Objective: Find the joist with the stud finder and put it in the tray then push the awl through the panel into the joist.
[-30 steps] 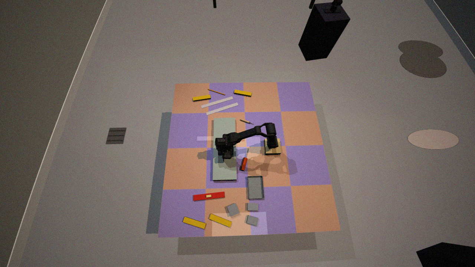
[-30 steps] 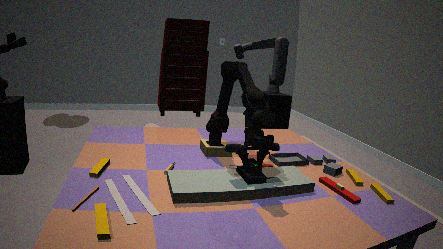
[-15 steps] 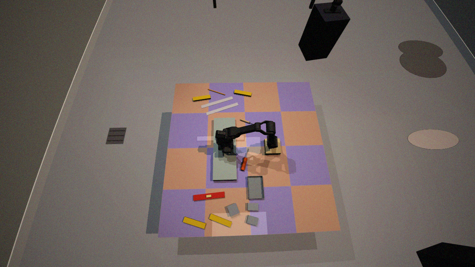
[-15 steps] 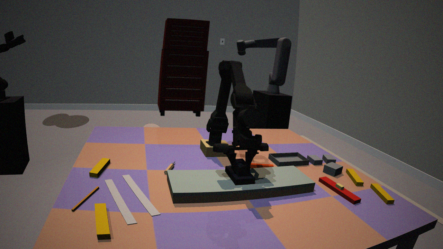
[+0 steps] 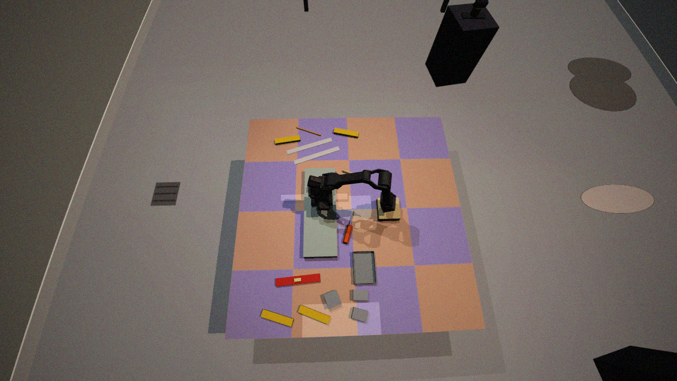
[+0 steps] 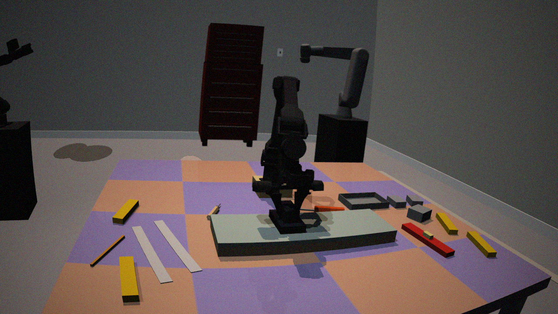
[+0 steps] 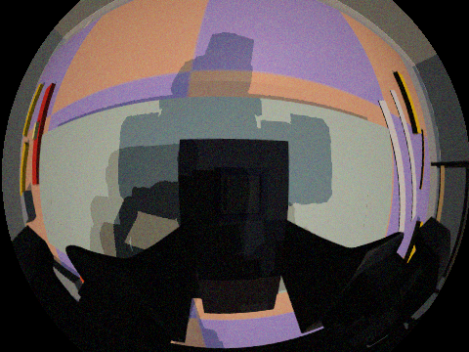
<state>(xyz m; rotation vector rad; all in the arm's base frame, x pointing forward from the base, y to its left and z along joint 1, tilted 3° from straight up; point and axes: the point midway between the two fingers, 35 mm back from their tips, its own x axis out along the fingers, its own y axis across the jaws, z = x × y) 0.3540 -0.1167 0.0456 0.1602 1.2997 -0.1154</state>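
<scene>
The tray is 410 mm to the left of my gripper tip, 160 mm behind it and 50 mm below it. Also, from my gripper tip: stud finder: 20 mm above, 10 mm ahead; then awl: 230 mm behind, 130 mm to the right, 60 mm below; then red level: 400 mm to the left, 200 mm ahead, 50 mm below.
</scene>
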